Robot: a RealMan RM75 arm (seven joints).
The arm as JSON. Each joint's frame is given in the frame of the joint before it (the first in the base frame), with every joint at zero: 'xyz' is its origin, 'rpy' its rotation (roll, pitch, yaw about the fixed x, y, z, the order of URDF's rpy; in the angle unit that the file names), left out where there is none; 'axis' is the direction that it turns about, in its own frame. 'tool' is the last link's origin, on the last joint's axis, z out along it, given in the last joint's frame.
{
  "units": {
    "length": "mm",
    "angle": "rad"
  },
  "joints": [
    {
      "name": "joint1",
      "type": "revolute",
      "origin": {
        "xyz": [
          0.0,
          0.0,
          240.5
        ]
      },
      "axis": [
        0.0,
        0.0,
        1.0
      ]
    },
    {
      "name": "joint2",
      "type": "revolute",
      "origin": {
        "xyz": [
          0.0,
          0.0,
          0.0
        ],
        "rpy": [
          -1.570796,
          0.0,
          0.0
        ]
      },
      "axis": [
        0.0,
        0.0,
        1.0
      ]
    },
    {
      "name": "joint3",
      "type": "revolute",
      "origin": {
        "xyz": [
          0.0,
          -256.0,
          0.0
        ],
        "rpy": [
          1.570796,
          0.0,
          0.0
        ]
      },
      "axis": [
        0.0,
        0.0,
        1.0
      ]
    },
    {
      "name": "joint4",
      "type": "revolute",
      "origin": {
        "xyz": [
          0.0,
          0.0,
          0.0
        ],
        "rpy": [
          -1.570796,
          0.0,
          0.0
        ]
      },
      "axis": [
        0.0,
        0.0,
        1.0
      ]
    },
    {
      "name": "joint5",
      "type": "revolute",
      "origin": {
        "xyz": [
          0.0,
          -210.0,
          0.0
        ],
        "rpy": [
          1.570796,
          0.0,
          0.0
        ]
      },
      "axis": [
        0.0,
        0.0,
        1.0
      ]
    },
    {
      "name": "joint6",
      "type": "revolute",
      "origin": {
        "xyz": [
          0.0,
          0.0,
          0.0
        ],
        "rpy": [
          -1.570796,
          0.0,
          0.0
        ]
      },
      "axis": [
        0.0,
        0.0,
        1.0
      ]
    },
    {
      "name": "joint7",
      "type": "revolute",
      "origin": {
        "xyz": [
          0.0,
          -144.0,
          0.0
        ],
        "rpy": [
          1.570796,
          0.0,
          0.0
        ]
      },
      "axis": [
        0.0,
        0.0,
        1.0
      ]
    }
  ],
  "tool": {
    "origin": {
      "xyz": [
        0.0,
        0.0,
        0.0
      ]
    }
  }
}
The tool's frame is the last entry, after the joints.
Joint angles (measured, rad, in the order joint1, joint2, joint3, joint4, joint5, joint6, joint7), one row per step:
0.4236 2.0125 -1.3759 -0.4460 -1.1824 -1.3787 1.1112
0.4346 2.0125 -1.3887 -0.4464 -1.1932 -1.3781 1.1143
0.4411 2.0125 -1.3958 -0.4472 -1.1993 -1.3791 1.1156
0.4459 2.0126 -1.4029 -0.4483 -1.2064 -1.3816 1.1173
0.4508 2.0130 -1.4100 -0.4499 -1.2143 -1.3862 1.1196
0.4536 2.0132 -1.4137 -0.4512 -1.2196 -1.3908 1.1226
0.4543 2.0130 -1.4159 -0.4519 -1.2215 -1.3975 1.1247
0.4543 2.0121 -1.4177 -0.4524 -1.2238 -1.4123 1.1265
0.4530 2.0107 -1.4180 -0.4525 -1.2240 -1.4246 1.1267
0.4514 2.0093 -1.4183 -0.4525 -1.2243 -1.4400 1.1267
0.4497 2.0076 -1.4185 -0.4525 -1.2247 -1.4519 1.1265
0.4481 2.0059 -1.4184 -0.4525 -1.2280 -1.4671 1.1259
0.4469 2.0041 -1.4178 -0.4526 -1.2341 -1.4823 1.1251
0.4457 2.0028 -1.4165 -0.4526 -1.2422 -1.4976 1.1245
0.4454 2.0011 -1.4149 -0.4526 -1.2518 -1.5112 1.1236
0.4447 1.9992 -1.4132 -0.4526 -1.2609 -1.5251 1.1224
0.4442 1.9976 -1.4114 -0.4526 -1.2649 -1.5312 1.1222
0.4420 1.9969 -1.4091 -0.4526 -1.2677 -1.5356 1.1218
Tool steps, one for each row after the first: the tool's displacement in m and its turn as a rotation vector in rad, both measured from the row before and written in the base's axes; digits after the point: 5 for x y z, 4 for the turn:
-0.00304 0.00042 -0.00295 -0.0182 -0.0120 0.0175
-0.00202 0.00023 -0.00154 -0.0102 -0.0061 0.0118
-0.00164 -0.00044 -0.00158 -0.0116 -0.0058 0.0113
-0.00196 -0.00070 -0.00164 -0.0132 -0.0046 0.0130
-0.00130 -0.00059 -0.00084 -0.0094 -0.0014 0.0077
-0.00085 -0.00086 -0.00017 -0.0069 0.0024 0.0053
-0.00115 -0.00180 0.00032 -0.0105 0.0066 0.0094
-0.00042 -0.00147 0.00081 -0.0060 0.0063 0.0062
-0.00059 -0.00189 0.00091 -0.0075 0.0081 0.0078
-0.00014 -0.00151 0.00092 -0.0055 0.0055 0.0057
-0.00025 -0.00207 0.00085 -0.0083 0.0054 0.0089
-0.00014 -0.00214 0.00074 -0.0094 0.0034 0.0101
-0.00009 -0.00233 0.00052 -0.0105 0.0028 0.0102
0.00004 -0.00198 0.00054 -0.0099 0.0003 0.0106
0.00016 -0.00204 0.00069 -0.0095 0.0007 0.0103
0.00034 -0.00071 0.00072 -0.0032 0.0001 0.0036
0.00066 -0.00089 0.00051 -0.0015 0.0009 0.0005

